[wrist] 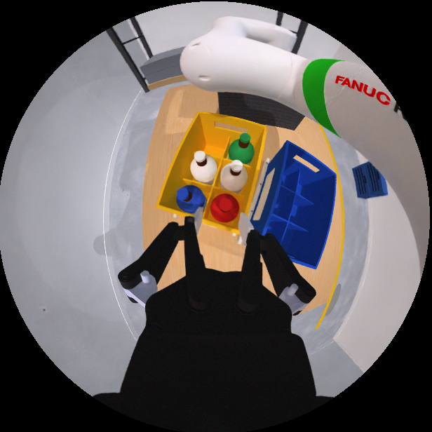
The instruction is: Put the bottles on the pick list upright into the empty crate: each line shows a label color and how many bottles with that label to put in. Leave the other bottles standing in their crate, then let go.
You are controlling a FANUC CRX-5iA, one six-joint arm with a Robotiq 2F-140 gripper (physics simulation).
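Observation:
The yellow crate (172,172) holds several upright bottles: a green bottle (242,151) at the back right, a white bottle (203,170) at the middle left, a white bottle (234,178) at the middle right, a blue bottle (189,199) at the front left and a red bottle (225,207) at the front right. The blue crate (326,210) stands to the right and its visible compartments are empty. My gripper (220,216) is partly open, with its fingertips apart at the near edge of the yellow crate, one on each side of the red bottle in the view. Nothing is held. The pick list's text cannot be read.
The crates stand close together on a wooden table (155,145). A dark panel (260,110) lies behind them, partly under the white robot arm (240,65). A small blue box (369,180) is at the far right. A dark rack frame (127,55) is at the back left.

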